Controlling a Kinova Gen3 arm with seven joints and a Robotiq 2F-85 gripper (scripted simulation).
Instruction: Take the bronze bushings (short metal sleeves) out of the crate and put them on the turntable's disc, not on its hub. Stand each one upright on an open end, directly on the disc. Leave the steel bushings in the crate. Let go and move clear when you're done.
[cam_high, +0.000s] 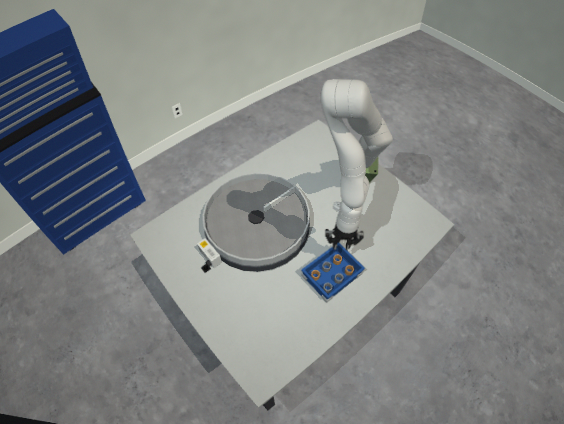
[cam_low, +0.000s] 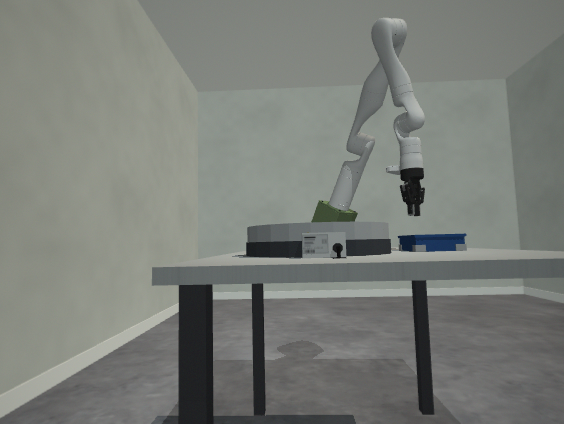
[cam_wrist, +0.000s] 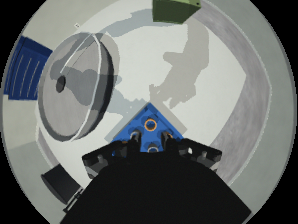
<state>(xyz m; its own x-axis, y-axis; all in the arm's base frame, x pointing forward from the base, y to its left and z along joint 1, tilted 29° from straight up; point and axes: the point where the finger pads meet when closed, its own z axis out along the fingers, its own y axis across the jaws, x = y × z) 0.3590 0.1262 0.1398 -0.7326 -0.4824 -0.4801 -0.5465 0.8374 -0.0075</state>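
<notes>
The blue crate is 11 cm below my hand, 5 cm ahead of it and 2 cm to the left of it. Round my hand: grey turntable disc: 35 cm to the right, 8 cm below, 7 cm ahead.
</notes>
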